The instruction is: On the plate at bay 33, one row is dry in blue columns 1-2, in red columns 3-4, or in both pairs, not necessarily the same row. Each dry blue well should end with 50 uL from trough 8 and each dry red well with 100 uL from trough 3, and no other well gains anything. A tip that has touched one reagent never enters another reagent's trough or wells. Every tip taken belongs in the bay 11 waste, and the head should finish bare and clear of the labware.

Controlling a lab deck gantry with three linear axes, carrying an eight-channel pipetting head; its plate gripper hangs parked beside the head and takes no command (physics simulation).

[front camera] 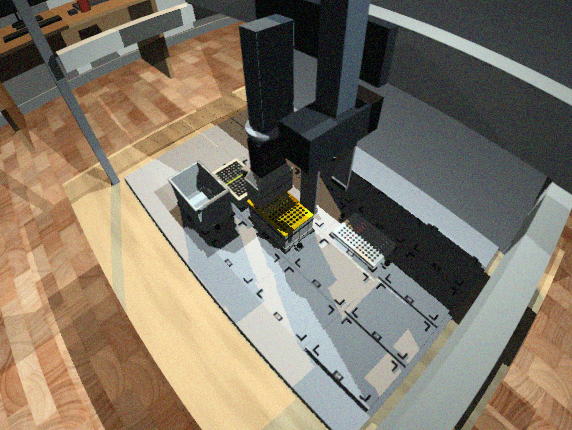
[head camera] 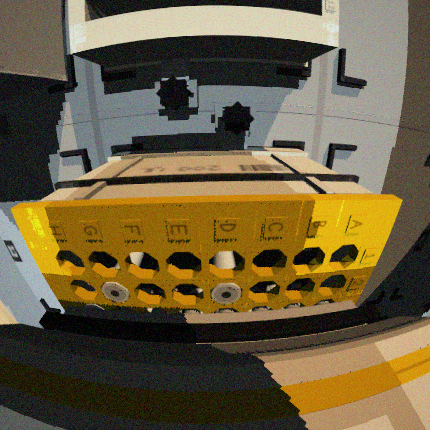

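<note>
The pipetting head (front camera: 270, 182) (head camera: 150, 327) is low over the yellow tip rack (front camera: 281, 231) (head camera: 327, 210). Its nozzles are hidden, so I cannot tell whether they carry tips. In the head view one tip (head camera: 226, 293) sits in D2 and another tip (head camera: 115, 293) in G2; further rows are mostly hidden by the head. The white plate (front camera: 357, 245) is right of the rack, with reddish wells near its upper left end; single wells are too small to read. The waste bin (front camera: 192, 182) stands left. My parked plate gripper (front camera: 328, 197) hangs beside the head, its paddles apart and empty.
A cream-framed block (front camera: 242, 196) (head camera: 210, 25) with dark compartments stands beyond the rack, beside the waste bin. Black corner brackets (head camera: 350, 75) mark the bays. A grey rail (front camera: 500, 325) runs along the right side, and a slanted post (front camera: 85, 120) stands at the left.
</note>
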